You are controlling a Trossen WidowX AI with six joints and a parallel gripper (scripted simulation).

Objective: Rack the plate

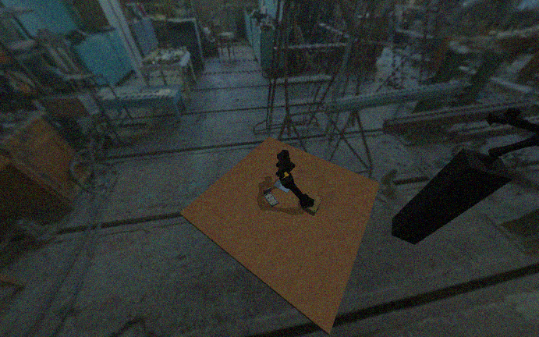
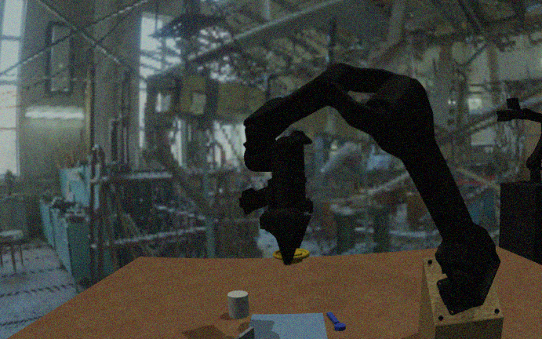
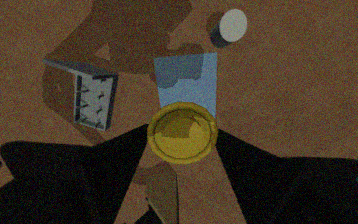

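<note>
My gripper tip is 18 cm to the right of the grey dish rack, 13 cm above it and 4 cm short of it. From my gripper tip the other things lie so: light blue sheet 15 cm below, 2 cm to the right, 1 cm ahead; yellow plate 1 cm above; blue spoon 15 cm below, 9 cm behind, 3 cm to the right.
</note>
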